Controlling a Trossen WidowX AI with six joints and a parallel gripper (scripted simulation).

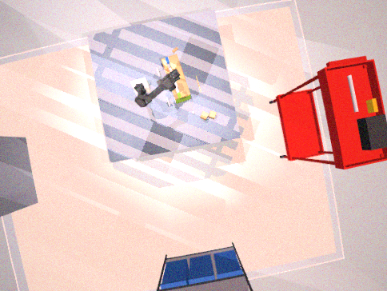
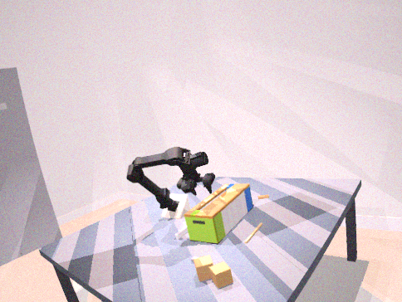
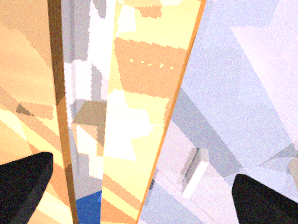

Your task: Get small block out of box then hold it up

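Now: gripper tip 20 mm short of the long box, 30 mm to the right of it and 100 mm above it. The rest, counted from my gripper tip: thin tan stick (260 mm ahead, 10 mm to the right, 150 mm below).
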